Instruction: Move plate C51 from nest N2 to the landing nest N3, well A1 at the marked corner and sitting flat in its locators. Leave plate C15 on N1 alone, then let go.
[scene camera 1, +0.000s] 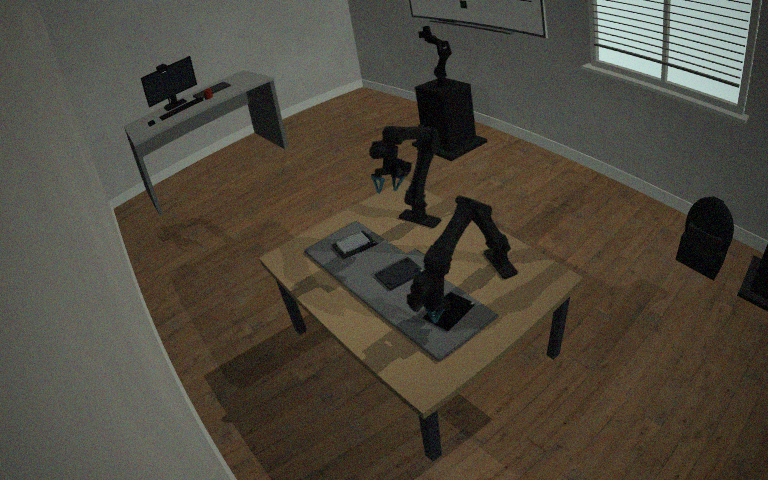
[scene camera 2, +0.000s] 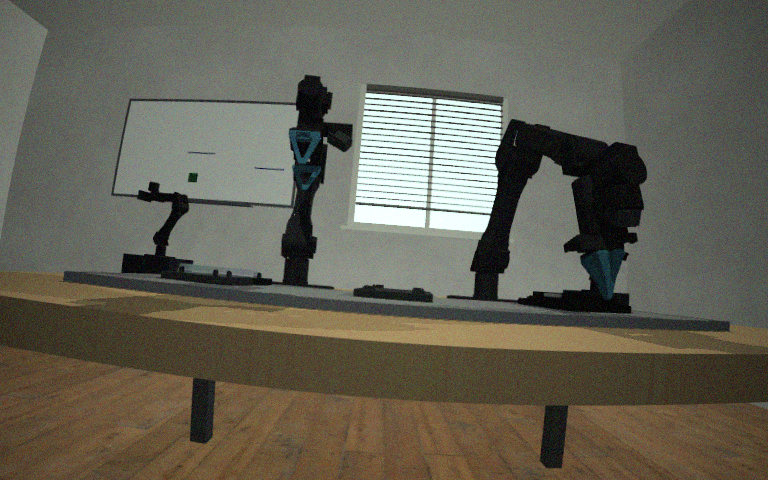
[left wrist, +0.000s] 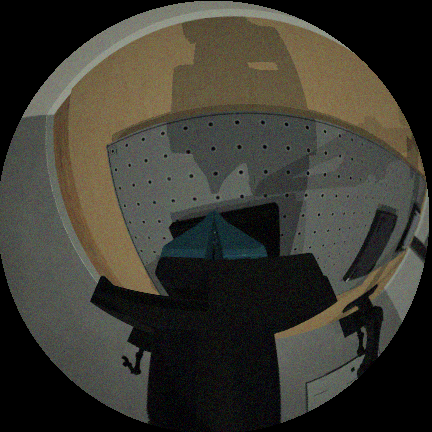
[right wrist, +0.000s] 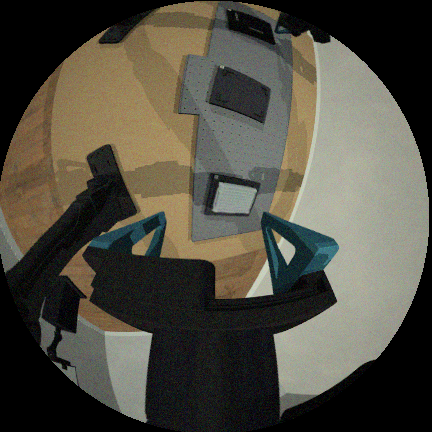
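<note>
A black plate in a dark nest (scene camera 1: 459, 306) (scene camera 2: 557, 300) (left wrist: 262, 225) (right wrist: 251, 27) is at the right of the board in scene camera 1. A pale plate (scene camera 1: 353, 243) (scene camera 2: 220, 271) (right wrist: 235, 198) sits in the dark nest at the board's left end. The middle nest (scene camera 1: 398, 273) (scene camera 2: 393, 293) (left wrist: 372, 245) (right wrist: 240, 94) holds no plate. Plate labels and well A1 are unreadable. My left gripper (scene camera 1: 434, 318) (scene camera 2: 607, 297) (left wrist: 213, 216) is shut, fingertips together, low at the black plate; nothing shows between them. My right gripper (scene camera 1: 387, 190) (scene camera 2: 305, 175) (right wrist: 213, 216) is open, raised well above the table.
The grey perforated board (scene camera 1: 370, 294) (scene camera 2: 453, 313) (left wrist: 150, 175) (right wrist: 240, 145) carries the three nests on the wooden table (scene camera 1: 407, 384) (scene camera 2: 339, 362). The left arm's links reach over the right nest. A desk with a monitor (scene camera 1: 168, 80) and a pedestal with a small arm (scene camera 1: 444, 110) stand beyond the table.
</note>
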